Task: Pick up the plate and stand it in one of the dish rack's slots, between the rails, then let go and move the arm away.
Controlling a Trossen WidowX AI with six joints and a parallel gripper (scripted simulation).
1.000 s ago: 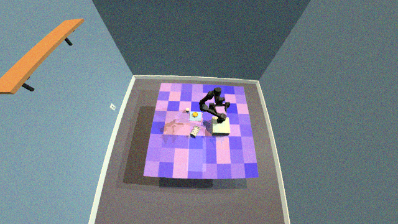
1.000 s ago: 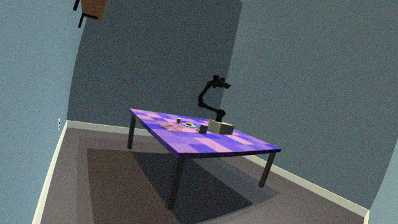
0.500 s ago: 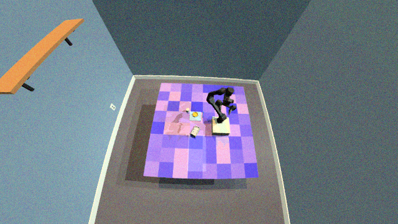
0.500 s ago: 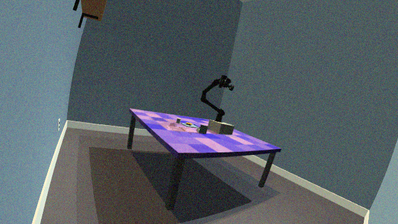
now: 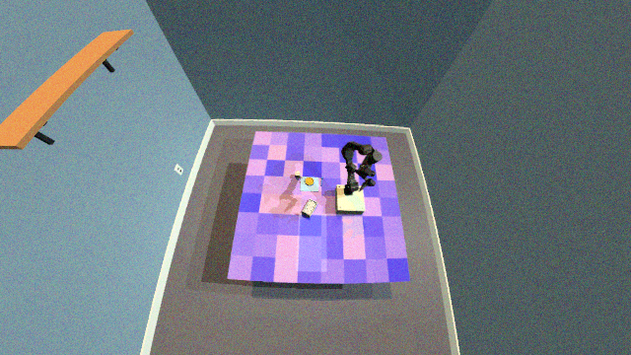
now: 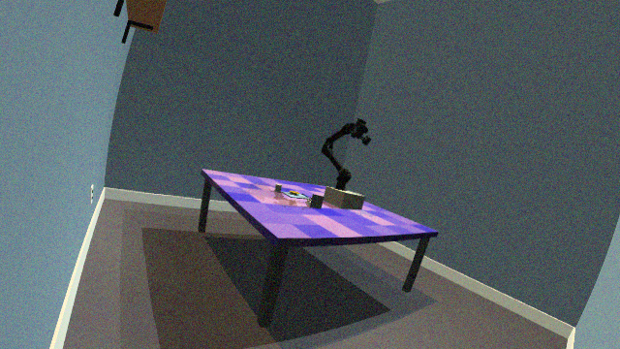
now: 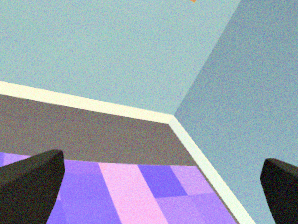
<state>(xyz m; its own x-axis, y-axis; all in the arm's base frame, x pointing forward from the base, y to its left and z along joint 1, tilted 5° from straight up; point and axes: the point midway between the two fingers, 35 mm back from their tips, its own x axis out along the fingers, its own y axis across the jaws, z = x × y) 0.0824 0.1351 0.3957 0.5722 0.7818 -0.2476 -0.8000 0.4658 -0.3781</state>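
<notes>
Now: the plate 49 cm below my gripper tip, 28 cm to the right of it and 21 cm ahead of it. Also, from my gripper tip: light blue square mat: 50 cm below, 27 cm to the right, 21 cm ahead; small cup: 48 cm below, 35 cm to the right, 31 cm ahead; dish rack: 48 cm below, 22 cm ahead, 5 cm to the right.
</notes>
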